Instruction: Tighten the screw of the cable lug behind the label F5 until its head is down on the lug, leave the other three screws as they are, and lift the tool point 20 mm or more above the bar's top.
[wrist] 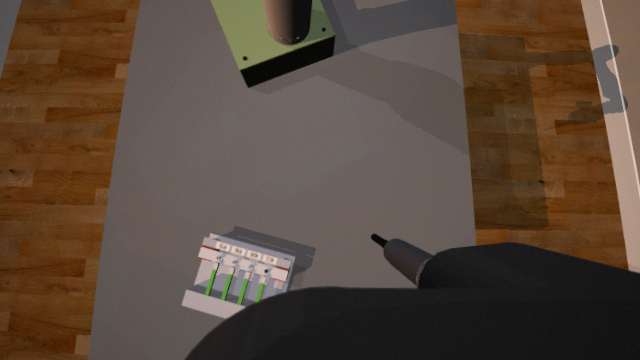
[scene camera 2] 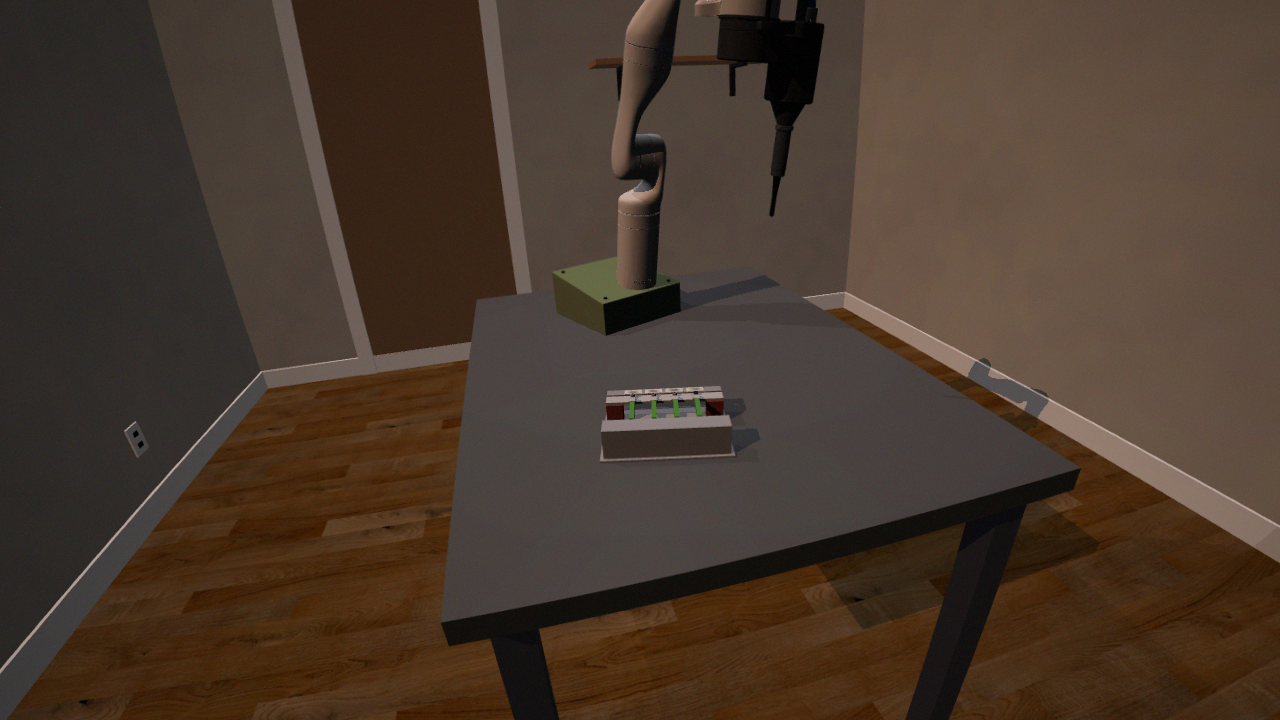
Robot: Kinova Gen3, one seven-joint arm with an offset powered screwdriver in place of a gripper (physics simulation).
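Pixels of known places: hand at its tool point: [wrist: 373,236] [scene camera 2: 771,216]; arm's base at its link origin: [wrist: 288,24] [scene camera 2: 636,281].
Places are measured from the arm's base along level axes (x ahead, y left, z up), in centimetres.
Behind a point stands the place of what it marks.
My powered screwdriver [scene camera 2: 772,211] {y 8.6, x 44.4, z 21.5 cm} [wrist: 374,237] {y 8.4, x 44.0, z 22.0 cm} hangs high over the table, tip pointing down, well apart from the terminal unit; it has no fingers. The terminal unit [scene camera 2: 666,439] {y -15.3, x 58.5, z -5.0 cm} [wrist: 207,303] {y -18.7, x 55.5, z -3.4 cm} stands on the table, to the left of the tool in both views. Its pale bar [wrist: 207,253] {y -18.8, x 46.4, z -3.9 cm} carries a row of cable lugs with green cables [scene camera 2: 653,409] {y -15.1, x 53.0, z -3.2 cm} [wrist: 227,286] {y -14.8, x 52.7, z -3.2 cm} running to the front wall. Small white labels [wrist: 246,253] {y -11.2, x 46.9, z -3.9 cm} stand in a row behind the lugs. Their writing is too small to read surely, so I cannot tell which is F5. The screw heads' heights cannot be told.
The green base block [scene camera 2: 581,297] {y -13.6, x 1.4, z -1.3 cm} [wrist: 285,62] {y -1.4, x 6.4, z -3.9 cm} with the arm's lower column [scene camera 2: 638,241] {y -0.9, x 6.0, z 10.7 cm} [wrist: 288,22] {y 0.3, x 5.7, z 7.1 cm} stands at the far end of the grey table [scene camera 2: 546,519] {y -33.5, x 64.9, z -8.1 cm} [wrist: 280,165] {y -4.1, x 28.8, z -8.1 cm}. A wall shelf [scene camera 2: 666,62] is behind the arm. The tool's dark housing covers the lower right of the wrist view.
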